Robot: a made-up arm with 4 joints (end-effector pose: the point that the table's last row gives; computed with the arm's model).
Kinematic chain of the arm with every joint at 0, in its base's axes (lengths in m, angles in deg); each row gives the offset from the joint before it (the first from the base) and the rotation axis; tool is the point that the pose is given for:
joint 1: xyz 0 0 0.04 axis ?
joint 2: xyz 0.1 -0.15 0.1 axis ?
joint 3: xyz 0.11 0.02 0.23 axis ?
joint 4: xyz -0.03 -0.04 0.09 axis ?
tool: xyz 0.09 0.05 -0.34
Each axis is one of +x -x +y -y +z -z.
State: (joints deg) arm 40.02 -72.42 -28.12 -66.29
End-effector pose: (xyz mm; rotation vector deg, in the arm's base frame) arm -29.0 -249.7 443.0 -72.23 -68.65 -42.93
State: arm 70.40 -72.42 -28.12 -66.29
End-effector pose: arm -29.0 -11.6 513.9 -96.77 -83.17 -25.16
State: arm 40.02 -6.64 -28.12 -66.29
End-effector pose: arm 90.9 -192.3 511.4 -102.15 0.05 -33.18
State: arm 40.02 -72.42 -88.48 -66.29
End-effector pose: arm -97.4 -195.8 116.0 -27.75 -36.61 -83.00
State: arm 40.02 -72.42 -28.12 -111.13
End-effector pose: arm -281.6 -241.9 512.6 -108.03 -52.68 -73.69
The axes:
joint 1: -x
joint 2: +y
joint 3: +z
joint 4: +x

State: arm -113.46 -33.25 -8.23 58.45
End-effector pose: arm 173.4 -392.0 16.5 166.91 -38.70 -33.70
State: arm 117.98 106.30 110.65 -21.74
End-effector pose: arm 29.9 -63.3 109.6 -11.80 84.50 -1.22
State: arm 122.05 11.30 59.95 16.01
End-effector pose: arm 152.3 96.3 11.6 -89.09 66.88 13.29
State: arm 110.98 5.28 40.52 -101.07
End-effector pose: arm 533.9 508.1 254.7 141.68 -11.42 -53.36
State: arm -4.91 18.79 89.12 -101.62
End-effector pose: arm 677.0 -98.1 294.8 -60.85 -65.73 68.72
